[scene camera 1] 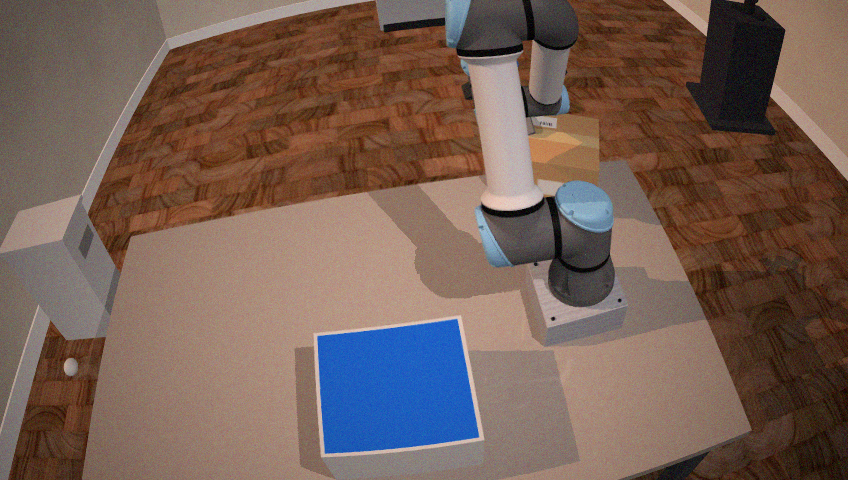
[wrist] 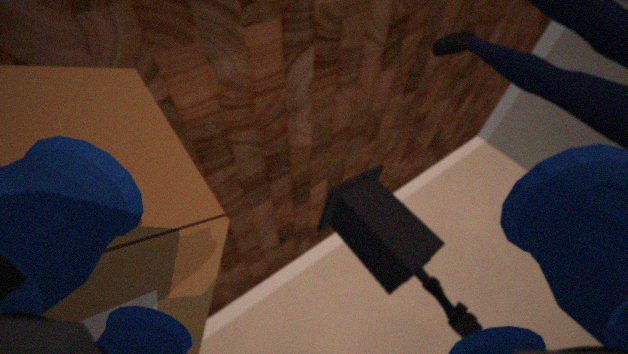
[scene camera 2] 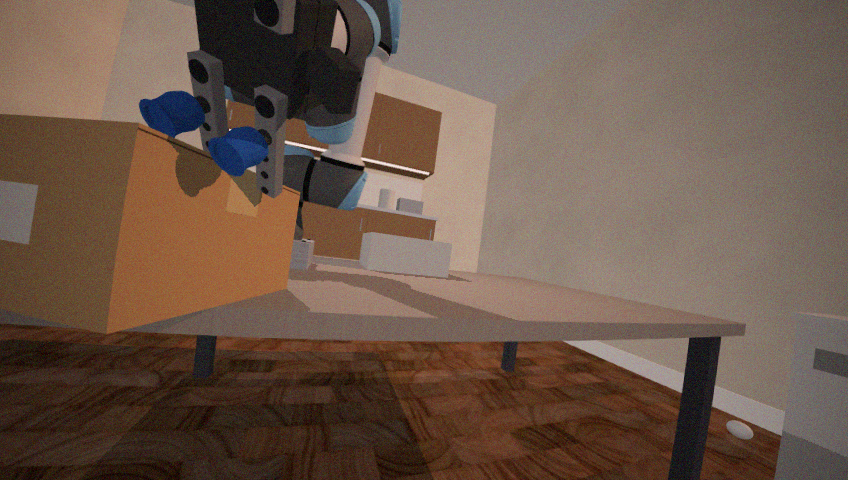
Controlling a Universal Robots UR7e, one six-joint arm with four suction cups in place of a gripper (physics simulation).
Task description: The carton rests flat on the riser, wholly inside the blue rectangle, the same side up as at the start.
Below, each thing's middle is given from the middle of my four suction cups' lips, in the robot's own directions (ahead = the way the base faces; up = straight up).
Right now my suction cup is 140 mm to the right of the brown carton (scene camera 2: 117,225), 130 mm above it and 120 mm past it. Also, from my suction cup: riser with blue rectangle (scene camera 1: 403,394) 820 mm to the left, 240 mm ahead, 150 mm below.
